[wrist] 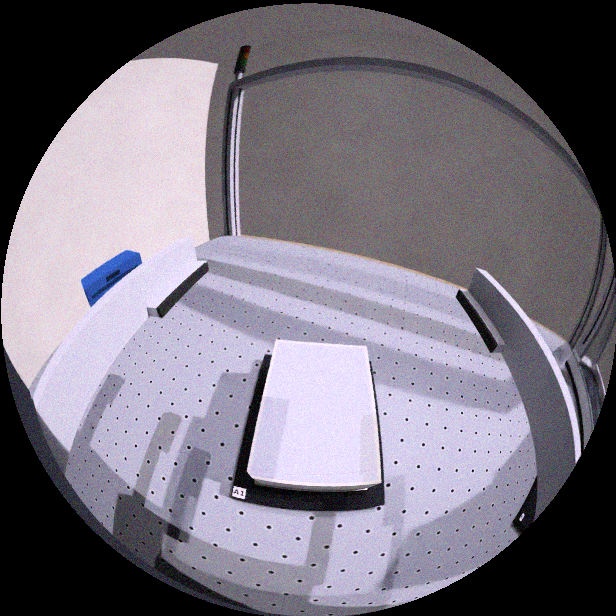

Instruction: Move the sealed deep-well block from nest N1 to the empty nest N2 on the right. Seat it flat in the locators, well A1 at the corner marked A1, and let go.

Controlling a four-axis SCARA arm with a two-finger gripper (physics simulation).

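Observation:
The sealed deep-well block (316,419), white with a flat sealed top, sits level in a black nest (310,498) on the perforated deck (448,413). A small white A1 label (239,492) marks the nest's near left corner, beside the block's near left corner. The wrist camera looks down on the block from well above. My fingers do not show in this view; nothing is held under the camera, and the gripper stands open and clear of the block.
Two short black bars (181,289) (479,321) lie at the deck's far left and far right. A grey upright panel (534,390) stands on the right. A blue box (110,276) lies beyond the left rail. A post (234,143) rises behind the deck.

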